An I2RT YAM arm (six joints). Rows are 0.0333 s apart.
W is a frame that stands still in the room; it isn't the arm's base.
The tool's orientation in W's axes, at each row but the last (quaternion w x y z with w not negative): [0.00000, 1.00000, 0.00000, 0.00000]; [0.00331, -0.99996, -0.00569, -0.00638]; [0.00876, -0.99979, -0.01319, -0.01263]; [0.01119, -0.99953, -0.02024, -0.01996]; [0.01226, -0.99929, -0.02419, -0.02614]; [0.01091, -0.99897, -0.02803, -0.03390]
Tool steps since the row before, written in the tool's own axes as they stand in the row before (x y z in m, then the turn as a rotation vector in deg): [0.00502, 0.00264, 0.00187, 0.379, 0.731, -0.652]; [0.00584, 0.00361, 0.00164, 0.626, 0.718, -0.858]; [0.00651, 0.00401, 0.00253, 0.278, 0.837, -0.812]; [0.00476, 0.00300, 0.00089, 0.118, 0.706, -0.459]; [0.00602, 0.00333, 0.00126, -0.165, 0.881, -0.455]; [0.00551, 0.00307, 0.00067, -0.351, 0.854, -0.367]
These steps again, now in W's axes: [0.00502, -0.00264, -0.00187, 0.379, -0.731, 0.652]; [0.00590, -0.00353, -0.00159, 0.623, -0.717, 0.861]; [0.00668, -0.00379, -0.00243, 0.280, -0.844, 0.804]; [0.00491, -0.00279, -0.00076, 0.129, -0.711, 0.448]; [0.00623, -0.00301, -0.00102, -0.145, -0.899, 0.425]; [0.00571, -0.00274, -0.00035, -0.326, -0.881, 0.325]
